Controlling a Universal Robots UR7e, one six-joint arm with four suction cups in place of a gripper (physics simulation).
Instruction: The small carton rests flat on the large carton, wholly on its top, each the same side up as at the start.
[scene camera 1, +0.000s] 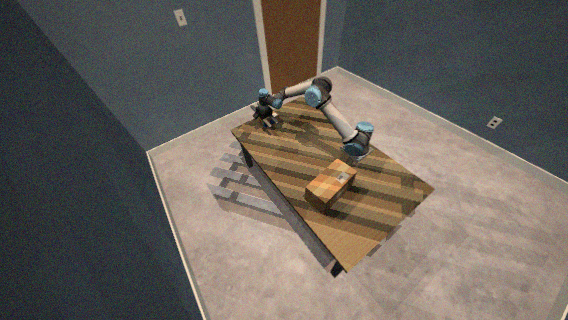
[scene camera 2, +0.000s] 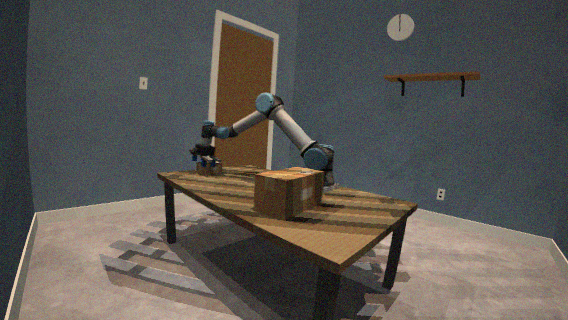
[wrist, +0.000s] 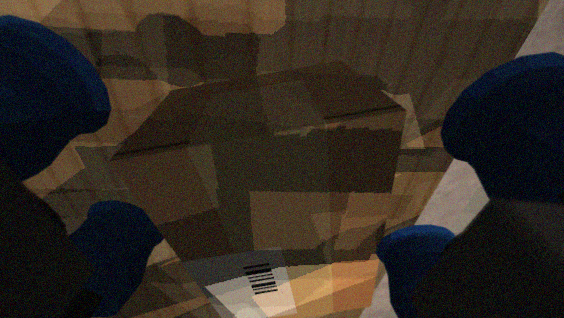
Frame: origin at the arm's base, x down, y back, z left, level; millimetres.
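Where they show: hand at its tool point: (scene camera 2: 203, 163) (wrist: 272, 184).
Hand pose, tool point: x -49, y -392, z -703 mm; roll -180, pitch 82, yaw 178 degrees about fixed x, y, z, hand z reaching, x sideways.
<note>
After its pixels a point has its place.
The small carton (scene camera 1: 270, 121) (scene camera 2: 210, 169) @(x -9, y -363, z -654 mm) (wrist: 260, 158) @(x -49, y -404, z -698 mm) sits on the table at its far corner, near the door, with a barcode label on its near end in the wrist view. My suction gripper (scene camera 1: 265, 116) @(x -49, y -392, z -703 mm) (scene camera 2: 205, 160) @(x -49, y -392, z -703 mm) hangs just above it. The blue cups (wrist: 46, 91) frame the carton on both sides and show no hold on it. The large carton (scene camera 1: 330, 183) @(x -128, y -456, z 147 mm) (scene camera 2: 286, 193) @(x -80, y -563, z 223 mm) stands alone in the middle of the table, well away from the small one, and its top is bare.
The wooden table (scene camera 1: 381, 206) @(x 24, y -247, z 403 mm) (scene camera 2: 341, 239) @(x 24, y -546, z 454 mm) carries the arm's base (scene camera 1: 357, 146) behind the large carton. The table edge runs close beside the small carton, with floor (wrist: 453, 197) showing past it. A door (scene camera 2: 242, 91) stands behind.
</note>
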